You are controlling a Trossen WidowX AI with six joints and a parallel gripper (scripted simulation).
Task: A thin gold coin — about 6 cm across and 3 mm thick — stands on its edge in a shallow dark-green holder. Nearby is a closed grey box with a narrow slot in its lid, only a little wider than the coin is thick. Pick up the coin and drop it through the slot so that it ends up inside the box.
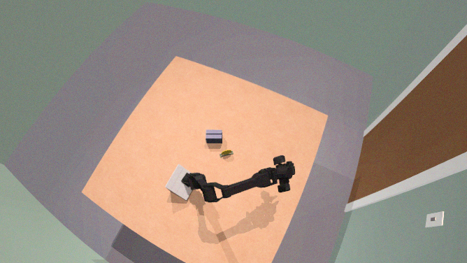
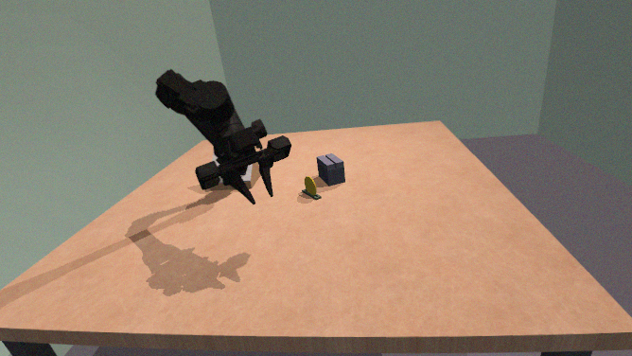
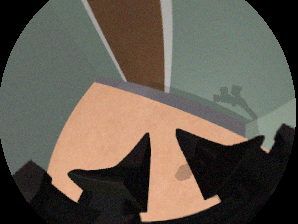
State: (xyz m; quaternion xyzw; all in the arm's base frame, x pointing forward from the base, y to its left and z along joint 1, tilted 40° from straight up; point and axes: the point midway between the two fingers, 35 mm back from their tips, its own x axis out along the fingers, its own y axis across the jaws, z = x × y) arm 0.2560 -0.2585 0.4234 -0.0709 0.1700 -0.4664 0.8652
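The gold coin is 39 cm to the left of my gripper tip and 16 cm below it.
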